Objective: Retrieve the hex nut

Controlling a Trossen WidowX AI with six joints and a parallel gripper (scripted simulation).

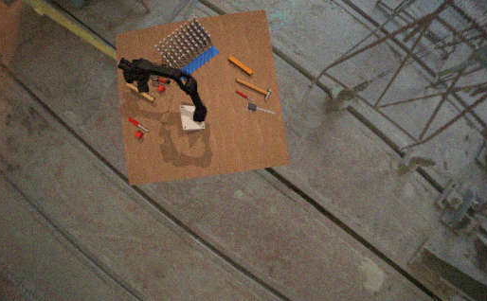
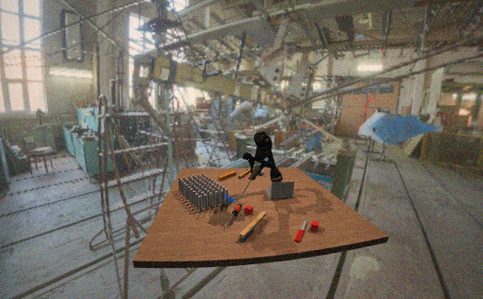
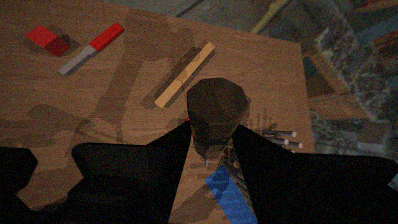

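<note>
Right now the thin hook tool is 9 cm below my gripper tip, 4 cm to the right of it and 3 cm ahead of it. Round my gripper tip: blue taped strip 30 cm to the right, 26 cm below, 23 cm ahead; then orange bar 64 cm to the right, 25 cm below, 18 cm ahead.
</note>
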